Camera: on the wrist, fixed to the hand. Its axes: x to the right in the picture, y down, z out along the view.
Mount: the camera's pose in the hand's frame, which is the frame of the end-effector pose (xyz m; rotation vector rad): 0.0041 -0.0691 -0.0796 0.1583 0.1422 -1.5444
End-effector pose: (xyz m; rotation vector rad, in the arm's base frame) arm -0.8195 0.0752 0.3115 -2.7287 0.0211 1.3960
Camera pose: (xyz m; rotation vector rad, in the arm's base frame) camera -0.7494 0.1383 0.3588 -1.6741 -1.4615 0.6040
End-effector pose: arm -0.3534 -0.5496 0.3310 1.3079 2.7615 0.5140
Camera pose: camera -0.4217 -0.6093 0.3849 -1.0071 2.8765 0.2031
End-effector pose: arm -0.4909 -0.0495 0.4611 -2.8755 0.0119 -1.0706
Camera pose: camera -0.5411 0.0140 0.5287 1.8496 1.9302 0.9590
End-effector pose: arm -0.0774 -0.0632 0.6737 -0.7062 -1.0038 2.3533
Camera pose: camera -0.0154 0.0221 0.6773 0.0725 -0.7771 0.9684
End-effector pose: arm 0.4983 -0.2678 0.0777 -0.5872 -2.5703 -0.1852
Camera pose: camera 0.4994 -0.3470 0.1474 1.4646 -2.2574 -0.4648
